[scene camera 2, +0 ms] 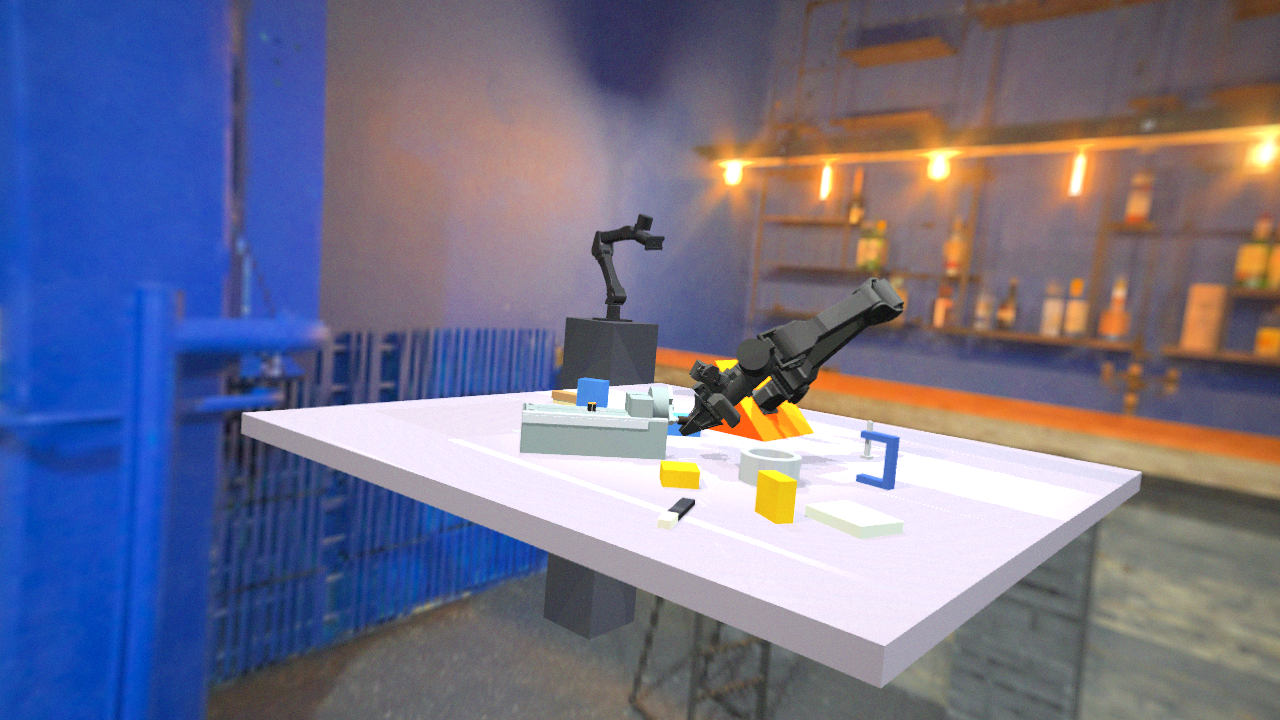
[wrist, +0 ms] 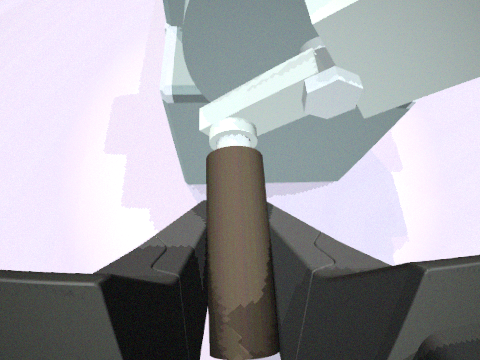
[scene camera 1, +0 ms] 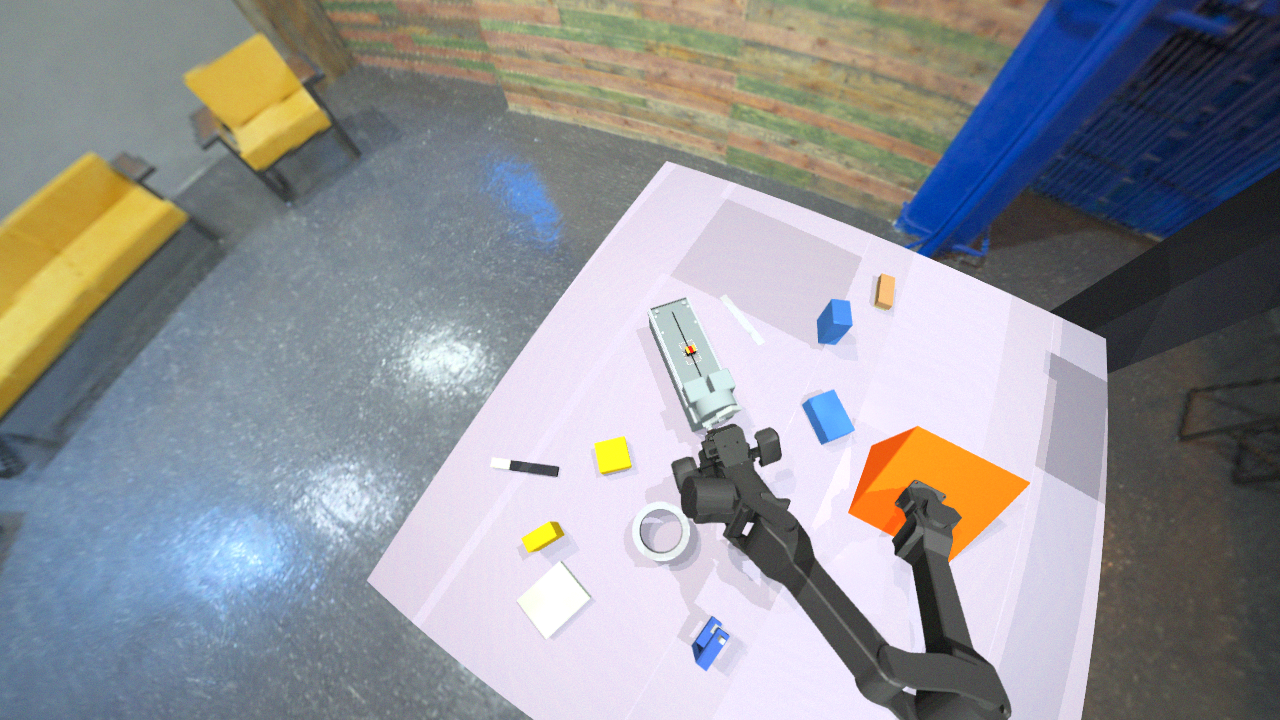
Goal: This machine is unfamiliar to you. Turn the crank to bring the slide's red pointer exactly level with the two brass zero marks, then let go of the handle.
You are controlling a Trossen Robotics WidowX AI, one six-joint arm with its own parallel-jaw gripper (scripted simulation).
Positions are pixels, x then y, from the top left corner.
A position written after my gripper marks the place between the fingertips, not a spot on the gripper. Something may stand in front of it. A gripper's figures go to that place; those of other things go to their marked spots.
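Scene:
A blue block (scene camera 1: 829, 419) is 80 cm from the lens, and my gripper (scene camera 1: 711, 437) is 73 cm from the lens. I also see a blue clamp (scene camera 1: 712, 638), which is 69 cm from the lens; so the blue clamp is nearer to the lens than the blue block. As for the marked spots on the blue clamp and the blue block, they are 44 cm apart.

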